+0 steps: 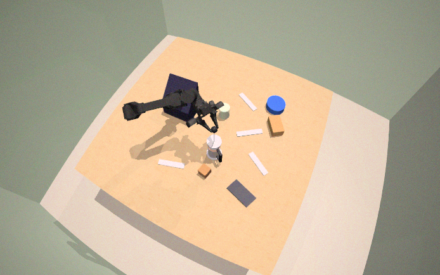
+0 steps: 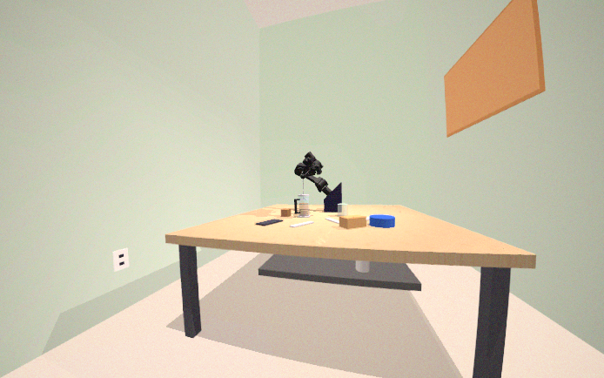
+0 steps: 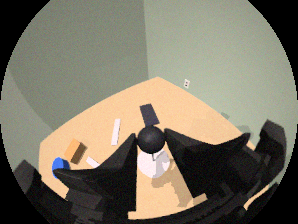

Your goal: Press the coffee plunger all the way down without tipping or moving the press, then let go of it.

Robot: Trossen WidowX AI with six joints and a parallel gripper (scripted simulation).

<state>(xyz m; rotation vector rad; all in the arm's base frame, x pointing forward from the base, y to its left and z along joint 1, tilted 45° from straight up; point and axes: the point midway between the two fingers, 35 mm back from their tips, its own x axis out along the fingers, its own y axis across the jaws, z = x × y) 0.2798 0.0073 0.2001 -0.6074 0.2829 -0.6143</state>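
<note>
The coffee press is 10 mm to the right of my gripper tip and 140 mm below it. From my gripper tip the other things lie so: small cube 10 mm behind, 120 mm to the right, 240 mm below; dark slab 220 mm ahead, 140 mm to the right, 260 mm below; orange block 230 mm ahead, 310 mm to the left, 240 mm below.
</note>
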